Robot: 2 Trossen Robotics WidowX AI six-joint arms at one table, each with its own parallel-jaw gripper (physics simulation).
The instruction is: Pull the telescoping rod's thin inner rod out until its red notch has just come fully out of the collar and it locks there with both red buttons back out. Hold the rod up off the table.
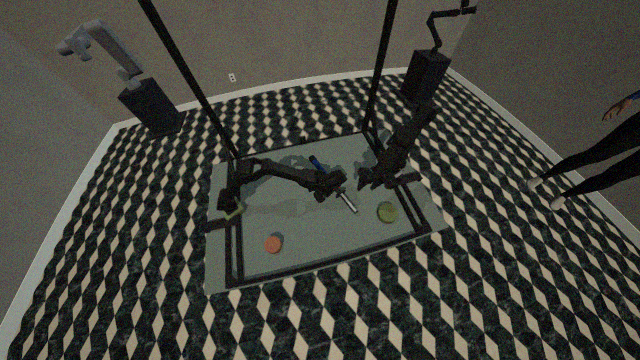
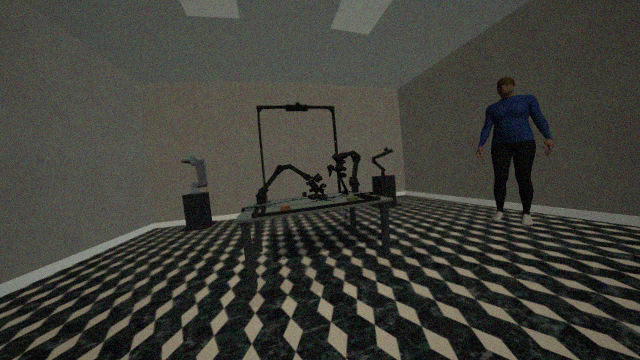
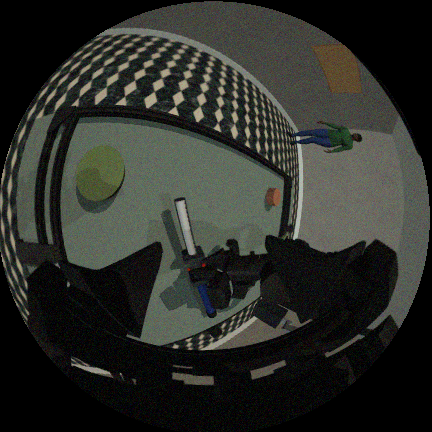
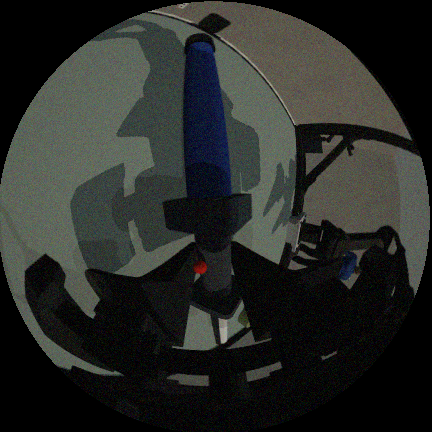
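The telescoping rod has a blue outer tube (image 1: 317,163) (image 3: 205,300) (image 4: 205,120), a dark collar (image 4: 213,268) with red buttons (image 3: 196,266) (image 4: 200,266), and a thin pale inner rod (image 1: 348,203) (image 3: 185,225). My right gripper (image 1: 331,187) (image 2: 316,186) (image 4: 212,246) is shut on the collar and holds the rod slanted just above the table (image 1: 311,228); a shadow lies beside it. My left gripper (image 1: 370,178) (image 2: 334,171) (image 3: 213,244) is open and empty, to the right of the rod and higher up, apart from the inner rod's tip.
A green disc (image 1: 387,212) (image 3: 99,173) lies at the front right of the table. An orange disc (image 1: 273,244) (image 3: 273,196) lies at the front left. A black rail frame (image 1: 318,264) edges the table, and gantry posts (image 1: 376,82) stand at the back. A person (image 2: 491,143) stands far right.
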